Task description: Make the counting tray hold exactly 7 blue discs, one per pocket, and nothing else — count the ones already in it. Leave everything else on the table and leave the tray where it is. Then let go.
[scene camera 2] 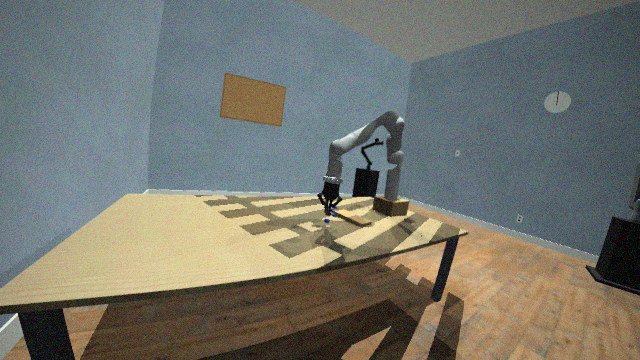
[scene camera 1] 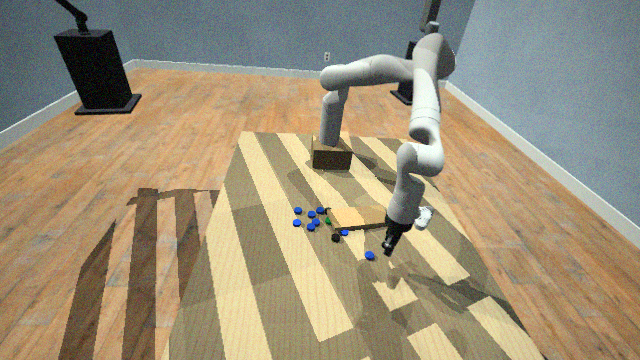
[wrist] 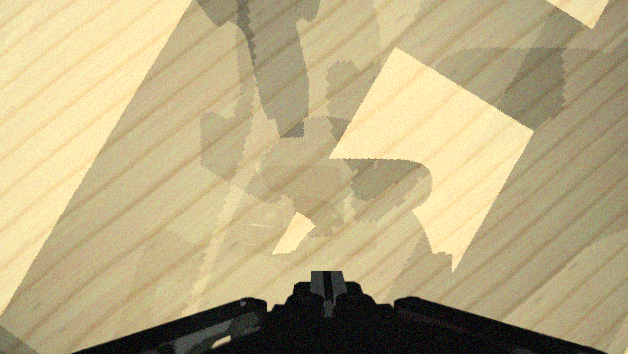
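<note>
My gripper (scene camera 1: 388, 248) (scene camera 2: 329, 209) (wrist: 326, 293) is shut with nothing between the fingers, and it hangs low over the table in front of the tray's near right corner. The wrist view shows only bare wood and shadows. A lone blue disc (scene camera 1: 368, 255) (scene camera 2: 326, 219) lies on the table just left of the fingertips. The flat wooden counting tray (scene camera 1: 358, 217) (scene camera 2: 353, 218) lies behind, and I see no disc on its top. Another blue disc (scene camera 1: 343, 232) lies at its front edge. Several blue discs (scene camera 1: 311, 213) lie in a cluster left of the tray.
A black disc (scene camera 1: 335, 237) lies in front of the tray's left corner, and a green disc (scene camera 1: 328, 219) lies at its left edge. The arm's wooden base block (scene camera 1: 331, 156) (scene camera 2: 390, 206) stands behind the tray. Striped shadows cross the table (scene camera 1: 268, 291).
</note>
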